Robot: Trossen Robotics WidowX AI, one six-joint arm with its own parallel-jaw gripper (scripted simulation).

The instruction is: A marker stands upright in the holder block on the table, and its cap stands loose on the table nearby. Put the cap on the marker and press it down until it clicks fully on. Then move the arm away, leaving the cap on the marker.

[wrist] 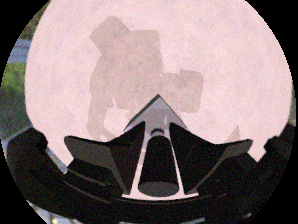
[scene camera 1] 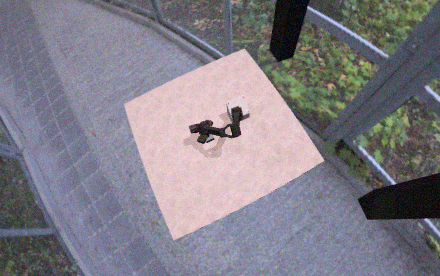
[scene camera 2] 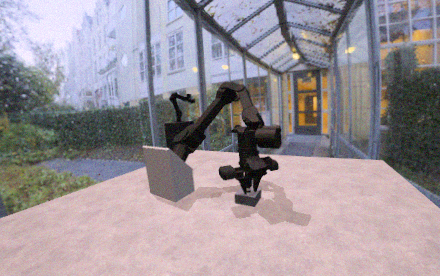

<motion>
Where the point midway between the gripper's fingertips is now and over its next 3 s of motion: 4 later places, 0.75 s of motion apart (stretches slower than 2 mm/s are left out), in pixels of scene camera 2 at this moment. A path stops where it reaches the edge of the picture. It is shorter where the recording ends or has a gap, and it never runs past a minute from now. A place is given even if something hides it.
My gripper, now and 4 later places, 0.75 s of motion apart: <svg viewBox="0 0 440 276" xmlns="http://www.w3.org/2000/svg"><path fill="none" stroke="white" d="M250 192L248 172L248 163L249 171L248 158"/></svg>
</motion>
